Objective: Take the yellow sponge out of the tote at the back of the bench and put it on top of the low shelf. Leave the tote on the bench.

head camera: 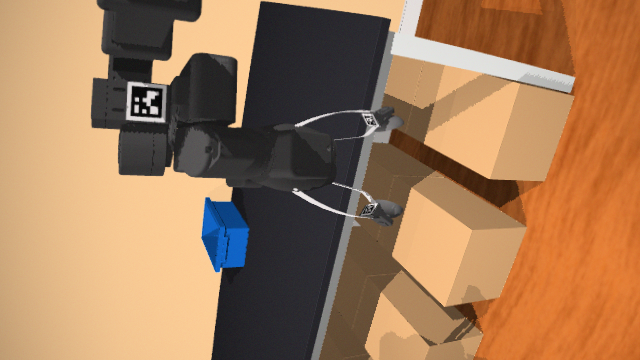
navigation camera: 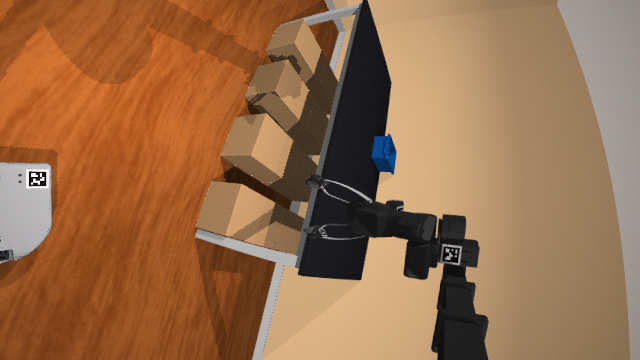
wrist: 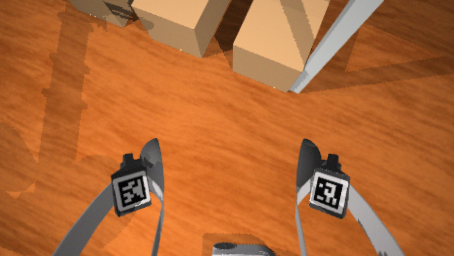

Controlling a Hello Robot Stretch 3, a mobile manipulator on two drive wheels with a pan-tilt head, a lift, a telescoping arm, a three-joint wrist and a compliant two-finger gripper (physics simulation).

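Places are measured from the robot's base along level axes (x right, y down, z ahead), in metres.
Pixels of known places: gripper, fingertip midpoint: (head camera: 396,167) (navigation camera: 307,205).
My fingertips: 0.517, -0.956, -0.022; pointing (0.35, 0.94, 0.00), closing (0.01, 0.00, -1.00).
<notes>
For each thing: its top centre in the pictures, then the offset to it from my fingertips, as dx, dy, dz. "*": a spot on its surface instead. Level surfaces: height alone.
- small blue tote, top centre: (head camera: 209,233) (navigation camera: 392,155) +1.372, +0.074, +0.235
- dark bench, surface height: dy +0.194
- bench's pale frame bar, surface spot: (head camera: 480,62) (navigation camera: 247,248) * +0.363, +0.537, -0.306
A small blue tote (head camera: 235,240) (navigation camera: 382,154) stands at the wall-side edge of the dark bench (head camera: 280,300) (navigation camera: 357,110). Its inside is hidden, and the yellow sponge does not show in any view. The low shelf cannot be made out. My gripper (head camera: 394,166) (navigation camera: 313,206) (wrist: 230,158) is open and empty, its two fingers wide apart. In the head view it overlaps the bench's front edge, to one side of the tote and apart from it. In the wrist view, wooden floor shows between the fingers.
Several cardboard boxes (head camera: 450,245) (navigation camera: 260,145) (wrist: 272,40) stand under the bench. The bench's pale frame bar (head camera: 480,62) (navigation camera: 245,247) (wrist: 340,45) runs beside the end box. My white base (navigation camera: 25,215) (wrist: 240,249) stands on the wooden floor. A beige wall (head camera: 100,275) (navigation camera: 490,125) is behind the bench.
</notes>
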